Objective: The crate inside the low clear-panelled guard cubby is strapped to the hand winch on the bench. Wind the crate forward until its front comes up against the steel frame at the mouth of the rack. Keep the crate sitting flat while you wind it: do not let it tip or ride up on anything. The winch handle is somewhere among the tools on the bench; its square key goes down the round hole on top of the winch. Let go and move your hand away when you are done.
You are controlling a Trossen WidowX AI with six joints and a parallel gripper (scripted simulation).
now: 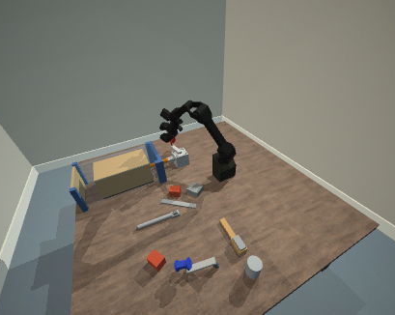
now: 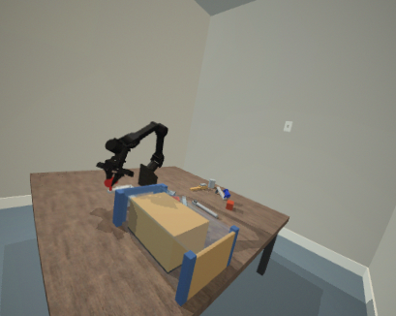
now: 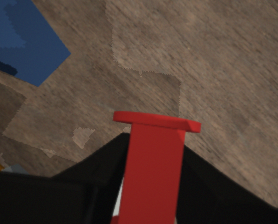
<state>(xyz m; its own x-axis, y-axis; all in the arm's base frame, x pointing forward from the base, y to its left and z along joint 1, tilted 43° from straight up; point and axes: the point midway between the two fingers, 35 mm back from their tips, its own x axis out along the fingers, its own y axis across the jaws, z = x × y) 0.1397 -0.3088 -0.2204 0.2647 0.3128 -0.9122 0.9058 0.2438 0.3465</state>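
The red-gripped winch handle is 1 cm behind my gripper tip, 5 cm to the left of it and 3 cm below it. Round my gripper tip: blue frame 15 cm ahead, 9 cm to the left, 3 cm below; red handle knob 1 cm behind, 1 cm to the left; grey winch 3 cm behind, 11 cm to the left, 10 cm below.
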